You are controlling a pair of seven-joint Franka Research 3 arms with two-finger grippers.
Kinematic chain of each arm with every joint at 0, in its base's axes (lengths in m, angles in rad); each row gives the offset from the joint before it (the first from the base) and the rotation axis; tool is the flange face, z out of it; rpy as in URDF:
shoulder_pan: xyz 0 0 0.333 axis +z
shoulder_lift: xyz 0 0 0 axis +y
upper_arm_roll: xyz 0 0 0.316 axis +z
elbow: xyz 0.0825 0 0 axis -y
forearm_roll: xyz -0.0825 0 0.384 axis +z
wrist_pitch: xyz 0 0 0 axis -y
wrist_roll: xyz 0.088 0 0 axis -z
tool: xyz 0 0 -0.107 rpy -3.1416 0 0
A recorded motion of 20 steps. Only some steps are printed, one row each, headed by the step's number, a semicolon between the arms.
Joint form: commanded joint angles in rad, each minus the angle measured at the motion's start. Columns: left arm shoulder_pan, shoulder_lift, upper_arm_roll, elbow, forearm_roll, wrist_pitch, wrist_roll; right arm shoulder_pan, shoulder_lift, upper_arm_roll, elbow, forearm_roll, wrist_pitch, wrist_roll.
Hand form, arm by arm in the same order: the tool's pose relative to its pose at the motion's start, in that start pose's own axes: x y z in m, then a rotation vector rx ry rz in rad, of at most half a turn. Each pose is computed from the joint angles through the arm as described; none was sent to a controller.
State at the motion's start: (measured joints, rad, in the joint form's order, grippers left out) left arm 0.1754 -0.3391 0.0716 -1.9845 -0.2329 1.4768 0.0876; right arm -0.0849 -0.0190 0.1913 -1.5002 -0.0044 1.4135 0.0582
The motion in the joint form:
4: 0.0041 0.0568 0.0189 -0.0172 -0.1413 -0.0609 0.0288; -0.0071 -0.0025 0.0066 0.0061 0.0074 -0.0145 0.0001
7: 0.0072 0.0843 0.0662 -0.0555 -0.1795 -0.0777 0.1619; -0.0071 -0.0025 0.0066 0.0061 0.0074 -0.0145 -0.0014
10: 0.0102 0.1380 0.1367 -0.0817 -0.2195 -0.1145 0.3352; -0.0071 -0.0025 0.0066 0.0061 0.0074 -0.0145 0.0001
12: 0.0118 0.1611 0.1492 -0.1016 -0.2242 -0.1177 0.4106; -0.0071 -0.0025 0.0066 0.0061 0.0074 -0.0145 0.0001
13: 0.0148 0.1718 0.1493 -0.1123 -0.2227 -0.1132 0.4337; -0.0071 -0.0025 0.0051 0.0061 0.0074 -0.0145 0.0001
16: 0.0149 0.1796 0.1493 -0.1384 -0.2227 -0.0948 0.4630; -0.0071 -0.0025 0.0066 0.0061 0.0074 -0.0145 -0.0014
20: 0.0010 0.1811 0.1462 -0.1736 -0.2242 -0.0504 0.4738; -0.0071 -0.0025 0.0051 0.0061 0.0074 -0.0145 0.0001
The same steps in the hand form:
4: 0.0115 -0.0016 0.0300 -0.1615 -0.1084 0.0029; -0.0027 -0.0006 -0.0027 0.0064 -0.0064 -0.0006
7: 0.0146 -0.0267 0.0517 -0.2420 -0.1485 0.0769; -0.0027 -0.0006 -0.0027 0.0064 -0.0064 -0.0021
10: 0.0189 -0.0622 0.0769 -0.3507 -0.1893 0.1655; -0.0027 -0.0006 -0.0027 0.0064 -0.0064 -0.0006
12: 0.0210 -0.0717 0.0932 -0.3806 -0.2087 0.2125; -0.0027 -0.0006 -0.0027 0.0064 -0.0064 -0.0006
13: 0.0223 -0.0752 0.1015 -0.3870 -0.2182 0.2238; -0.0026 0.0002 -0.0027 0.0065 -0.0064 0.0009
16: 0.0228 -0.0786 0.1151 -0.3949 -0.2253 0.2383; -0.0027 -0.0006 -0.0027 0.0064 -0.0064 -0.0021
20: 0.0249 -0.0757 0.1308 -0.3889 -0.2223 0.2458; -0.0026 0.0002 -0.0027 0.0065 -0.0064 0.0009

